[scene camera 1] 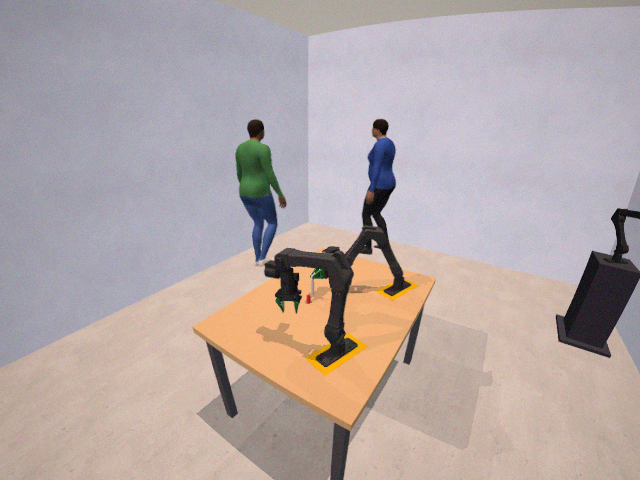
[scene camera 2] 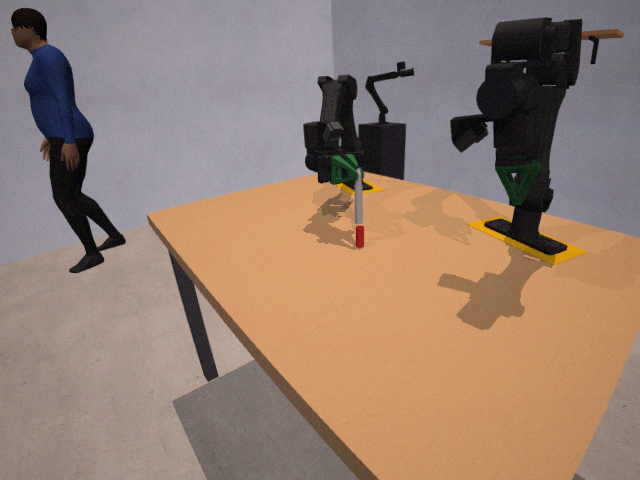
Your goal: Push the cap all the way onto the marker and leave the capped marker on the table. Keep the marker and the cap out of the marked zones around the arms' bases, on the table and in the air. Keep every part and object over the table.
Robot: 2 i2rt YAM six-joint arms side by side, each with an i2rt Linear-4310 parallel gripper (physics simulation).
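Where they show: left gripper, fingertip midpoint: [scene camera 1: 289, 312] [scene camera 2: 516, 199]; right gripper, fingertip midpoint: [scene camera 1: 311, 277] [scene camera 2: 360, 175]; left arm's base, origin of the base link: [scene camera 1: 337, 352] [scene camera 2: 522, 237]; right arm's base, origin of the base link: [scene camera 1: 397, 288] [scene camera 2: 353, 184].
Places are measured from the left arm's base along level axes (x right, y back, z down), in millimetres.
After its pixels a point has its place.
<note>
The red cap [scene camera 1: 308, 299] @(y -375, x 137, z -28 mm) [scene camera 2: 359, 236] @(y -388, x 134, z -29 mm) stands upright on the table [scene camera 1: 242, 346] @(y -295, x -310, z 0 mm) [scene camera 2: 361, 351] @(y -542, x -166, z 0 mm). The grey-white marker [scene camera 1: 312, 286] @(y -368, x 160, z -106 mm) [scene camera 2: 358, 206] @(y -378, x 157, z -92 mm) is upright directly above it in scene camera 2, its lower end very close to the cap's top; a thin gap seems to show between them. My right gripper [scene camera 1: 313, 275] @(y -373, x 156, z -163 mm) [scene camera 2: 358, 173] @(y -373, x 156, z -163 mm) is shut on the marker's upper end. My left gripper [scene camera 1: 288, 311] @(y -196, x -106, z -156 mm) is open and empty, pointing down above the table, to the left of the cap in scene camera 1; in scene camera 2 the left gripper [scene camera 2: 518, 202] @(y -196, x -106, z -156 mm) shows side-on.
Yellow marked zones surround the left arm's base [scene camera 1: 337, 353] @(y 23, x -22, z -25 mm) [scene camera 2: 524, 236] @(y -26, x -23, z -16 mm) and the right arm's base [scene camera 1: 397, 287] @(y -129, x 617, z -26 mm) [scene camera 2: 366, 184] @(y -120, x 586, z -10 mm). A person in blue [scene camera 1: 382, 162] [scene camera 2: 59, 93] and one in green [scene camera 1: 254, 167] are beyond the table. A dark pedestal [scene camera 1: 597, 299] [scene camera 2: 387, 147] carries another arm.
</note>
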